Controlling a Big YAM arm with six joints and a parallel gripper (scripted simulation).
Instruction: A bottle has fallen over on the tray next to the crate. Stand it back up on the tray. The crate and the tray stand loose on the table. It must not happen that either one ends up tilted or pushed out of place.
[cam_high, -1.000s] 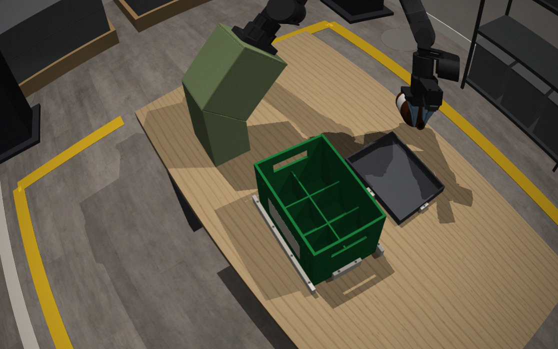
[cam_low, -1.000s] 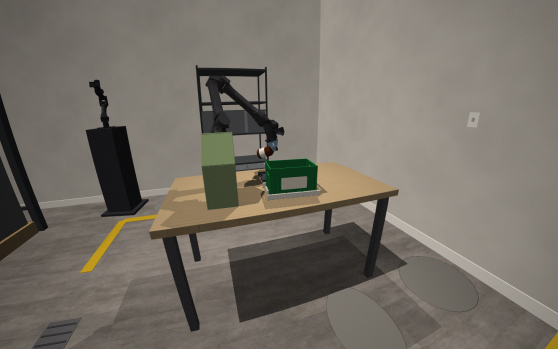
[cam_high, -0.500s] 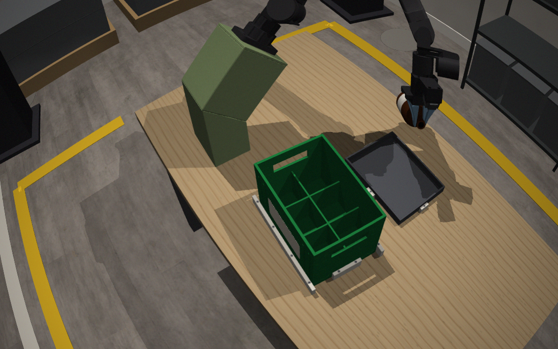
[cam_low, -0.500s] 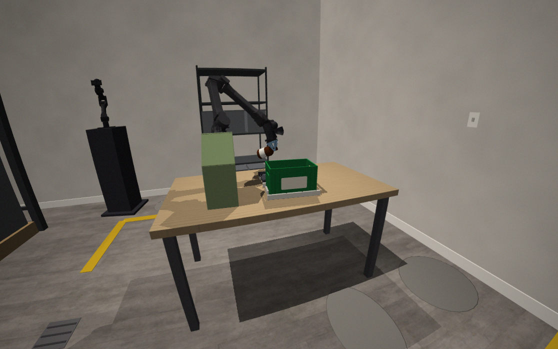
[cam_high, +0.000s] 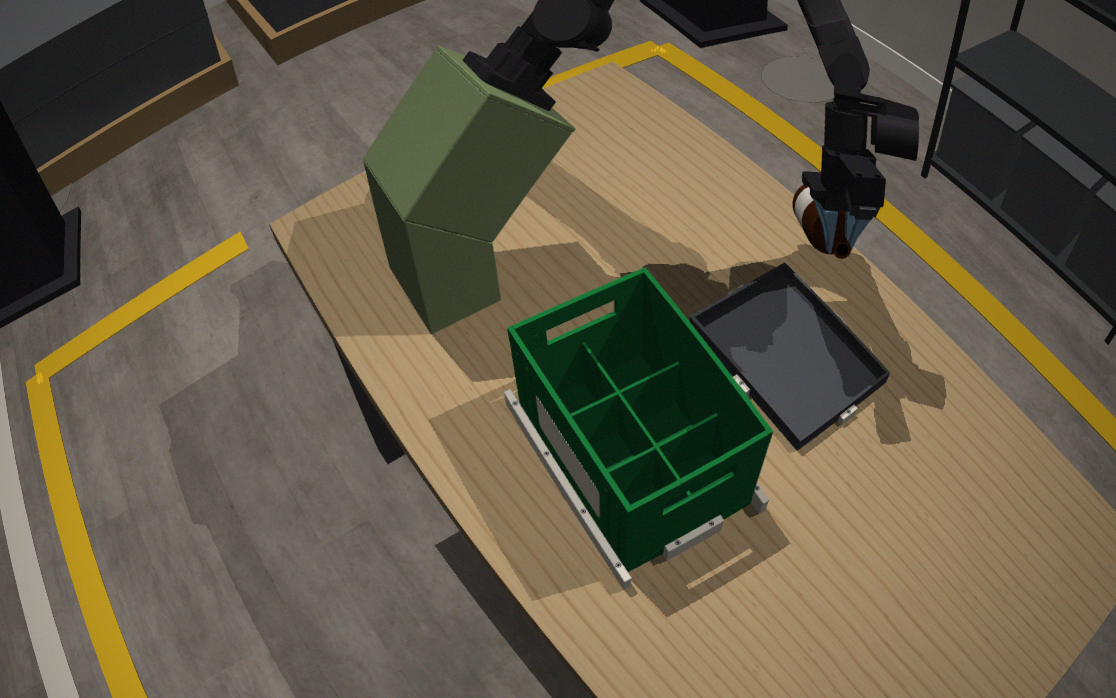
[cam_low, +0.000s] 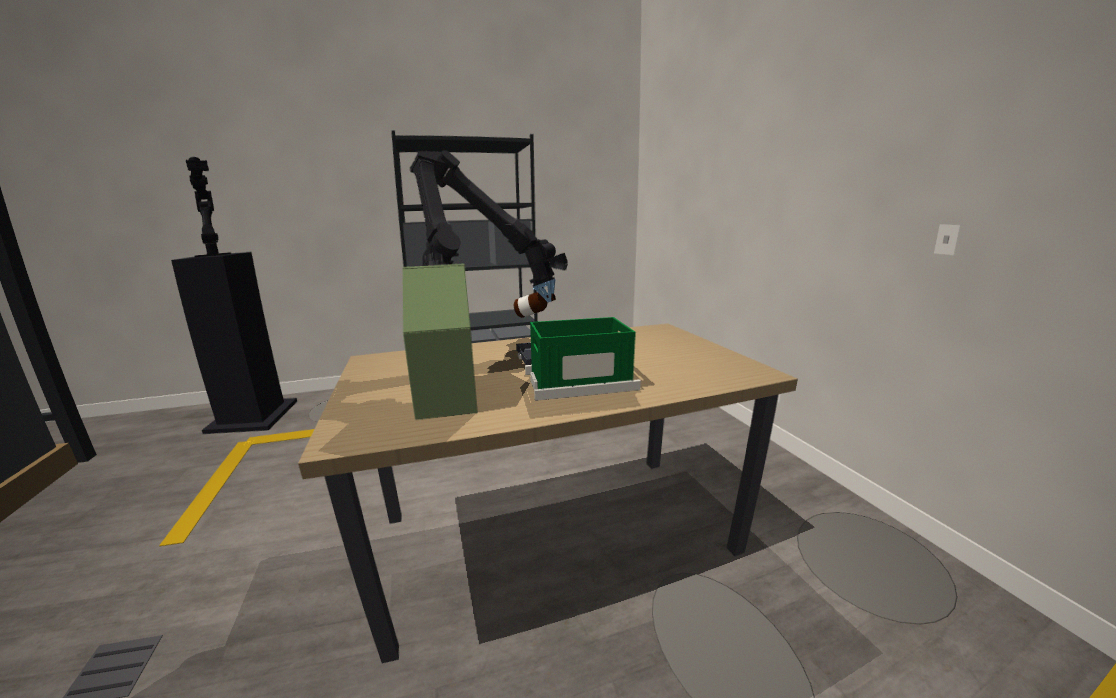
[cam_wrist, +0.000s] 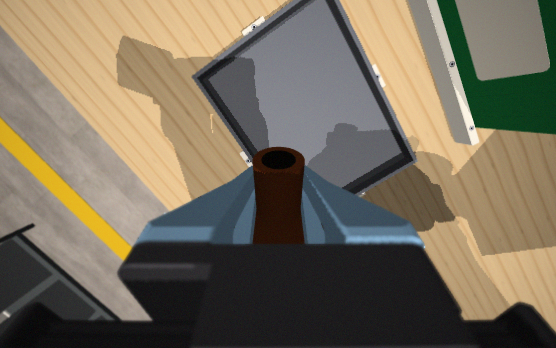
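Right now the brown bottle is 5 cm behind my hand, 2 cm to the left of it and 2 cm below it. Also, from my hand: dark grey tray (19 cm below, 5 cm to the right); then green crate (33 cm to the right, 11 cm below, 4 cm ahead).
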